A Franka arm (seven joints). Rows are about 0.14 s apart.
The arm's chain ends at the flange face. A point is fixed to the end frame.
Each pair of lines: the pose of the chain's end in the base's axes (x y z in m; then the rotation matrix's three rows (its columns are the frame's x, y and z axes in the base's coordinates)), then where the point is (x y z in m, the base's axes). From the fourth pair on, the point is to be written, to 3 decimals.
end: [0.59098, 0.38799, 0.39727], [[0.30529, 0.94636, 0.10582], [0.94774, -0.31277, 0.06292], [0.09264, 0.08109, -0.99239]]
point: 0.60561 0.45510 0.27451
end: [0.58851, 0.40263, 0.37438], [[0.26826, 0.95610, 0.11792], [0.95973, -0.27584, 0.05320], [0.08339, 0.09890, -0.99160]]
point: 0.60242 0.46855 0.25089
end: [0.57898, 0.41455, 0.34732], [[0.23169, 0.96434, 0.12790], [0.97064, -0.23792, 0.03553], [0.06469, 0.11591, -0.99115]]
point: 0.59195 0.47819 0.22254
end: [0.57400, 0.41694, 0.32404], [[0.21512, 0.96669, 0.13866], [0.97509, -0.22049, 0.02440], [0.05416, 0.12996, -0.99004]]
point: 0.587 0.479 0.199
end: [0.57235, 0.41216, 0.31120], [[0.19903, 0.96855, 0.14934], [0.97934, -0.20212, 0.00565], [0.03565, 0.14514, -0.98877]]
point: 0.586 0.472 0.185
